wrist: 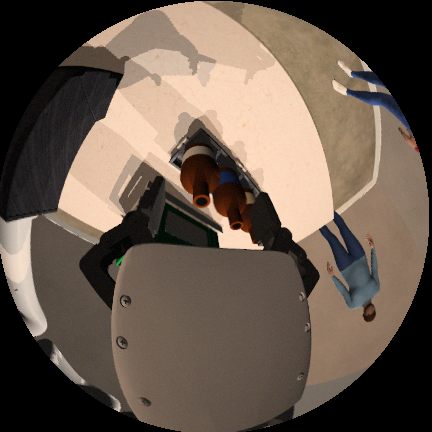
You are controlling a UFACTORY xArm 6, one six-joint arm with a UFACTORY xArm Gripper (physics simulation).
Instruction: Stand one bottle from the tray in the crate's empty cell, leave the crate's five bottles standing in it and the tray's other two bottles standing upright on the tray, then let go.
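Frame: origin at the arm's base, x ahead, y left, z up, level; metres.
Where they show: gripper, fingertip midpoint: (211, 195).
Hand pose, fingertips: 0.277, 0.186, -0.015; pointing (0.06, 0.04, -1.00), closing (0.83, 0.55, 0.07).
Things, the pixels of their top centre, and the offset from my fingertips, as dx, dy, dz. "pt": a spot on its surface instead.
- grey tray, surface spot: (176, 159) pt -0.003, -0.084, -0.208
- white-labelled bottle, middle of its top: (201, 201) +0.033, -0.046, -0.053
- blue-labelled bottle, middle of its top: (236, 225) +0.123, -0.049, -0.053
- cream-labelled bottle, surface spot: (249, 198) pt +0.189, -0.025, -0.158
- green-edged panel, middle of its top: (188, 242) +0.128, -0.200, -0.093
Three brown bottles stand close together in a row on the grey tray (176, 159): a white-labelled bottle (199, 172), a blue-labelled bottle (229, 196) and a cream-labelled bottle (249, 198). The last is partly hidden by the right finger and the blue-labelled bottle. My gripper (211, 195) is open and empty. Its fingers appear on either side of the bottle necks in the view, with the right finger nearest the cream-labelled bottle. How high the fingers are over the bottles is hard to tell. The crate, its five bottles and its empty cell cannot be made out.
A green-edged panel (187, 230) lies beside the tray, partly behind my left finger and the gripper body. A large dark box (55, 140) stands at the far left. The table edge curves down the right, with a person (359, 280) beyond it.
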